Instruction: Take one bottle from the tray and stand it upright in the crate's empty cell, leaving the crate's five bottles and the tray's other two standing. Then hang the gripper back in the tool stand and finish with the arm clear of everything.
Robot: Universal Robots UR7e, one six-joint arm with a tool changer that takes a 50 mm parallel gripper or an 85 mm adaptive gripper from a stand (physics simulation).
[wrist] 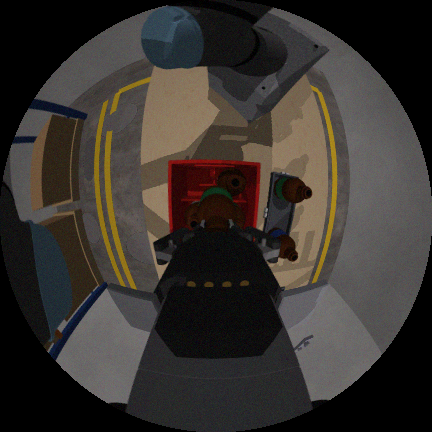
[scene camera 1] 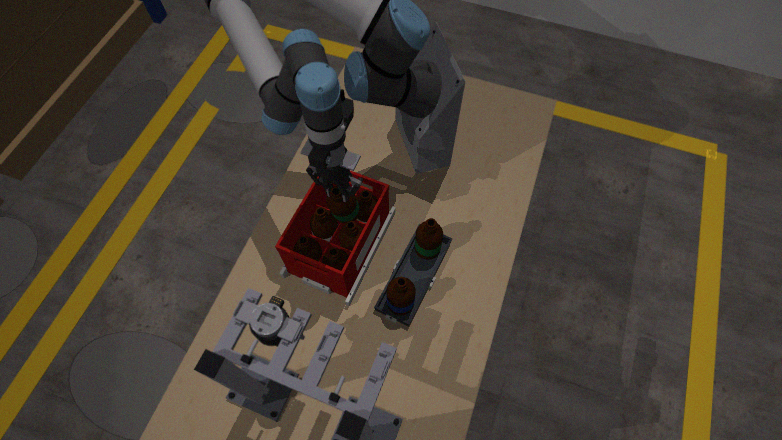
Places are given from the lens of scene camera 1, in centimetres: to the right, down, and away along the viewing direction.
green-banded bottle [scene camera 1: 429, 235]: 10, 4, 128
blue-banded bottle [scene camera 1: 400, 292]: 2, 18, 120
